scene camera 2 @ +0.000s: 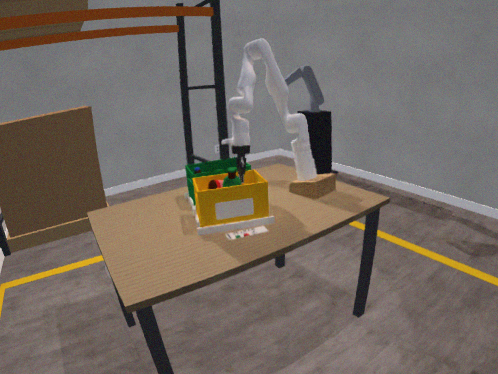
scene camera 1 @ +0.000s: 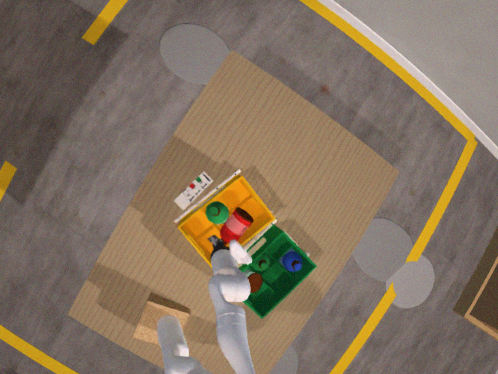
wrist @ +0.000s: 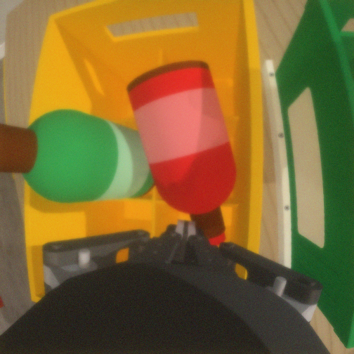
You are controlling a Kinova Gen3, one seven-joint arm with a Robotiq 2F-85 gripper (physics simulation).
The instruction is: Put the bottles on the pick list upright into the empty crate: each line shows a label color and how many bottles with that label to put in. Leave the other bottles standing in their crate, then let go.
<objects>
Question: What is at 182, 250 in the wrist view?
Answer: My gripper.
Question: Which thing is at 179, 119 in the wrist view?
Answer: A red bottle.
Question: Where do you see a green bottle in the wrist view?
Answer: At 65, 155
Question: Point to a red bottle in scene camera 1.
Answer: At 239, 221
</objects>
